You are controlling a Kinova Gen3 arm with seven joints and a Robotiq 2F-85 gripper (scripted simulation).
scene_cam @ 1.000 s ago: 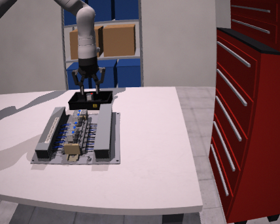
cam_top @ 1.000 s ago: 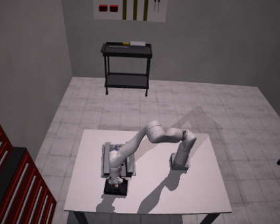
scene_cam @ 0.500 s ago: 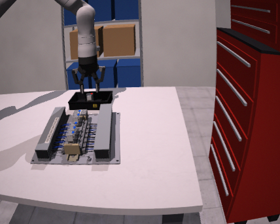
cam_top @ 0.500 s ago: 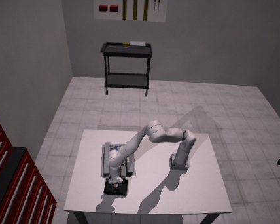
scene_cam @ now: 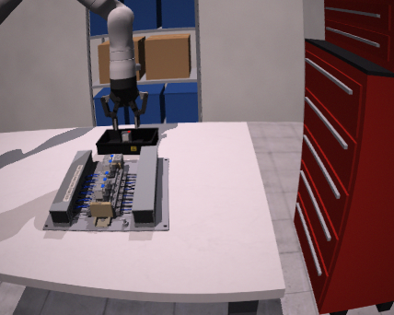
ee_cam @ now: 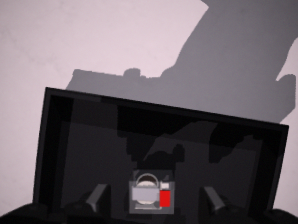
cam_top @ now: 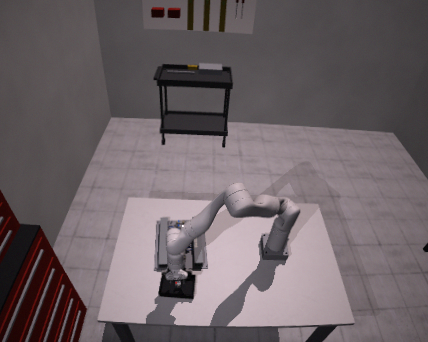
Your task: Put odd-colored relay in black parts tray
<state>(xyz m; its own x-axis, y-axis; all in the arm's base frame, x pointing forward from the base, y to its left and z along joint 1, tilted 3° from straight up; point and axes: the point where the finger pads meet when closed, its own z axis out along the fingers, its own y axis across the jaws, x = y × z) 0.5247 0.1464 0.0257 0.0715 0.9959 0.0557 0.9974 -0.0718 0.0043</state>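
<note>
Now: hand 40 mm above the red-button relay. From my hand the other things lie so: black parts tray: 50 mm below.
</note>
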